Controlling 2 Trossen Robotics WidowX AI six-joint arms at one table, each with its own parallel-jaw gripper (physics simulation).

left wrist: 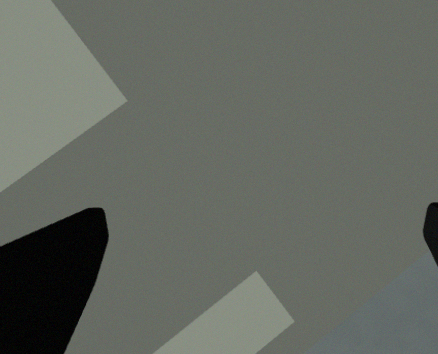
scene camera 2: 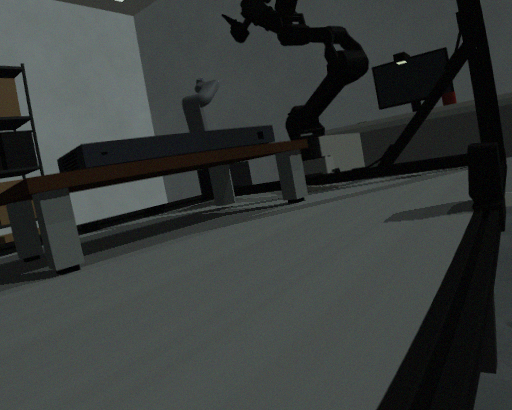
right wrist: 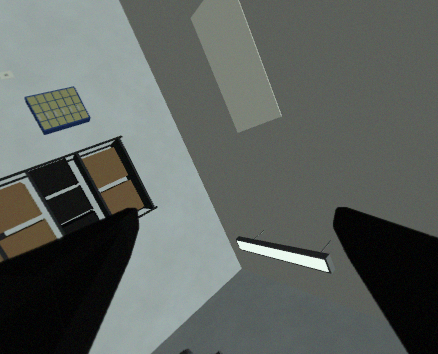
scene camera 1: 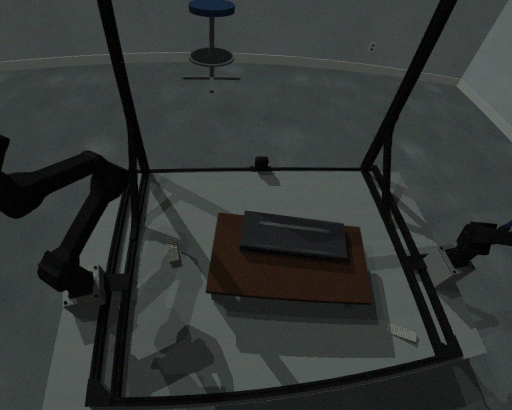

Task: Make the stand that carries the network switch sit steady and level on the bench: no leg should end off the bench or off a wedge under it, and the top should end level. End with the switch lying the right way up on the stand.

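Places are measured from the left arm's base along level axes (x left, y ahead, z down), in millimetres.
Pixels of known places: left gripper, fingertip midpoint: (left wrist: 261,220); right gripper, fingertip midpoint: (scene camera 2: 230,2) (right wrist: 237,216); left arm's base at its link origin: (scene camera 1: 457,257); right arm's base at its link origin: (scene camera 2: 311,159) (scene camera 1: 80,284).
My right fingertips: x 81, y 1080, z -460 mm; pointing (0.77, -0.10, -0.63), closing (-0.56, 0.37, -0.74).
Note:
For each thing: its top centre in the pictures, then the offset to it from my right fingertips. Level surfaces: height alone.
- dark flat network switch at its top centre: (scene camera 2: 171,139) (scene camera 1: 295,233) dx -224, dy -576, dz +442 mm
- pale ribbed wedge at its top centre: (scene camera 2: 320,183) (scene camera 1: 172,247) dx -284, dy -235, dz +558 mm
- bench at its surface level: dz +570 mm
The stand (scene camera 1: 279,281) (scene camera 2: 173,163) has a brown top and pale grey legs and stands mid-bench. The dark flat network switch (scene camera 1: 295,236) (scene camera 2: 165,146) lies on its rear half, top side up. One pale ribbed wedge (scene camera 1: 173,252) lies on the bench to the stand's left. Another wedge (scene camera 1: 403,333) lies off its near right corner. Both are clear of the legs. My right gripper (scene camera 2: 232,26) (right wrist: 235,212) is open and empty, raised high and pointing at the ceiling. The left wrist view shows one finger and the ceiling.
Black frame posts (scene camera 1: 122,81) and rails surround the bench (scene camera 1: 303,191) (scene camera 2: 254,305). A small black camera (scene camera 1: 261,163) sits on the rear rail. A blue stool (scene camera 1: 211,8) stands on the floor behind. A dark monitor (scene camera 2: 409,77) stands on a side table.

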